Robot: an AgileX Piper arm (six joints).
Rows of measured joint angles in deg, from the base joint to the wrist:
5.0, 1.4, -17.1, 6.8, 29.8, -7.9
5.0, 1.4, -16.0, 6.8, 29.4, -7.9
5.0, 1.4, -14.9, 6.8, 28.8, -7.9
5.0, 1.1, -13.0, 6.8, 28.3, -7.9
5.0, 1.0, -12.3, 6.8, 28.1, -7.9
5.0, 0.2, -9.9, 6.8, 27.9, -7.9
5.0, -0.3, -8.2, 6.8, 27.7, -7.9
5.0, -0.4, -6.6, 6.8, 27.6, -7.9
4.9, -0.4, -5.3, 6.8, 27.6, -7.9
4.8, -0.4, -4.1, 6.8, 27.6, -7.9
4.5, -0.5, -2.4, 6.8, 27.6, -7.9
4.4, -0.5, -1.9, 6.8, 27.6, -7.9
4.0, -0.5, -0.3, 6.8, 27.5, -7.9
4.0, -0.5, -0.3, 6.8, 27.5, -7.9
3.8, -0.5, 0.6, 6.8, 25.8, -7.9
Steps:
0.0, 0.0, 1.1, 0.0, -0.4, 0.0
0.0, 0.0, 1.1, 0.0, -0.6, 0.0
0.0, -0.3, 1.9, 0.0, -0.5, 0.0
0.0, -0.1, 0.7, 0.0, -0.2, 0.0
0.0, -0.8, 2.4, 0.0, -0.2, 0.0
0.0, -0.5, 1.7, 0.0, -0.2, 0.0
0.0, -0.1, 1.6, 0.0, -0.1, 0.0
-0.1, 0.0, 1.3, 0.0, 0.0, 0.0
-0.1, 0.0, 1.2, 0.0, 0.0, 0.0
-0.3, -0.1, 1.7, 0.0, 0.0, 0.0
-0.1, 0.0, 0.5, 0.0, 0.0, 0.0
-0.4, 0.0, 1.6, 0.0, -0.1, 0.0
0.0, 0.0, 0.0, 0.0, 0.0, 0.0
-0.2, 0.0, 0.9, 0.0, -1.7, 0.0

